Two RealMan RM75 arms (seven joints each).
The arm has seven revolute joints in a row. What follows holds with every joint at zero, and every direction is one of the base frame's.
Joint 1 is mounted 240.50 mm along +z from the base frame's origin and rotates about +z.
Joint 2 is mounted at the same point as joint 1 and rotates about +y.
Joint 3 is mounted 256.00 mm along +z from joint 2 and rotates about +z.
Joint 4 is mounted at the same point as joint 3 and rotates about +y.
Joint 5 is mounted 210.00 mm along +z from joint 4 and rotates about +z.
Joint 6 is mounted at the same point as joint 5 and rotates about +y.
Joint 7 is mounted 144.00 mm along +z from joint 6 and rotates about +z.
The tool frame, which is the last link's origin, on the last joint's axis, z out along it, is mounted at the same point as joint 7; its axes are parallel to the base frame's.
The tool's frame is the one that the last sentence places.
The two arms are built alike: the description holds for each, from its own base.
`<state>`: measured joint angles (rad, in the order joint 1, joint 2, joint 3, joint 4, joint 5, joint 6, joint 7); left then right.
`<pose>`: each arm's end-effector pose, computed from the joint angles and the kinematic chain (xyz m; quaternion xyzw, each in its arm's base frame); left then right.
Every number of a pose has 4 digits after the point. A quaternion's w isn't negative.
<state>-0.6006 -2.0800 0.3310 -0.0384 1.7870 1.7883 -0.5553 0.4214 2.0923 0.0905 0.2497 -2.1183 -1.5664 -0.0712</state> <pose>-0.2137 0.2893 -0.0404 -0.8120 -0.0670 -0.5330 0.2283 0.2433 0.2556 -0.0775 -0.8086 -0.0070 0.4036 0.4281</pose>
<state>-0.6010 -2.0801 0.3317 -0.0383 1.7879 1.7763 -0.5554 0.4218 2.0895 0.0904 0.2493 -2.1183 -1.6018 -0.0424</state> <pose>-0.2145 0.2902 -0.0416 -0.8143 -0.0696 -0.5285 0.2297 0.2408 0.2544 -0.0730 -0.8013 -0.0035 0.4229 0.4232</pose>
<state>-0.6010 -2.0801 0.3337 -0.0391 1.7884 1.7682 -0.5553 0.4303 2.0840 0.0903 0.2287 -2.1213 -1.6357 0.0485</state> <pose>-0.2151 0.2905 -0.0427 -0.8161 -0.0716 -0.5253 0.2300 0.2408 0.2565 -0.0661 -0.7975 0.0153 0.4471 0.4048</pose>
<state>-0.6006 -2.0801 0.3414 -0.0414 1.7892 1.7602 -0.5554 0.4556 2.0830 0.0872 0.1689 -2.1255 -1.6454 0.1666</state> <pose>-0.2157 0.2900 -0.0446 -0.8191 -0.0739 -0.5214 0.2276 0.2438 0.2654 -0.0596 -0.8039 0.0348 0.4559 0.3803</pose>
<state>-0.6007 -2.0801 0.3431 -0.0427 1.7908 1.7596 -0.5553 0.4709 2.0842 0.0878 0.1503 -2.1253 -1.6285 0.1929</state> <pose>-0.2157 0.2896 -0.0451 -0.8198 -0.0742 -0.5209 0.2261 0.2442 0.2713 -0.0594 -0.8090 0.0392 0.4505 0.3755</pose>
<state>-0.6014 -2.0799 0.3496 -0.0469 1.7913 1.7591 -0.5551 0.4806 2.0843 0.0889 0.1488 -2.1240 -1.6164 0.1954</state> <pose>-0.2153 0.2886 -0.0464 -0.8211 -0.0750 -0.5204 0.2224 0.2430 0.2747 -0.0601 -0.8110 0.0390 0.4476 0.3748</pose>
